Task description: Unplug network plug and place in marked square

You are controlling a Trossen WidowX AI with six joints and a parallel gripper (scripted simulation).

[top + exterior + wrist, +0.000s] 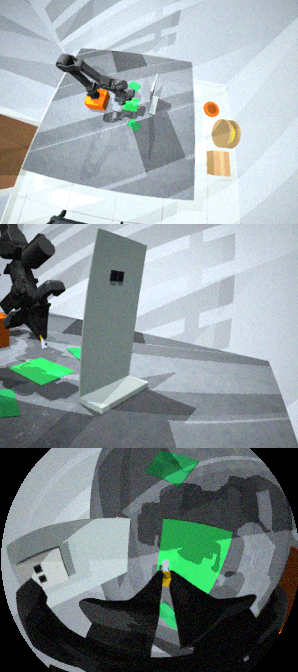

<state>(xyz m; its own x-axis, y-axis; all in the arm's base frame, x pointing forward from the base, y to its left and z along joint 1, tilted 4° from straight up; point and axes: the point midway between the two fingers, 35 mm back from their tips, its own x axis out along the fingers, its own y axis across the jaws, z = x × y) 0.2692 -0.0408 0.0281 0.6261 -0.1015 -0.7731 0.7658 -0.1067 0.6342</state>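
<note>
The green marked square lies 1 cm behind my gripper tip and 7 cm below it. Round my gripper tip: upright grey panel: 17 cm ahead, 2 cm to the right, 6 cm above; yellow plug: right at my gripper tip.
</note>
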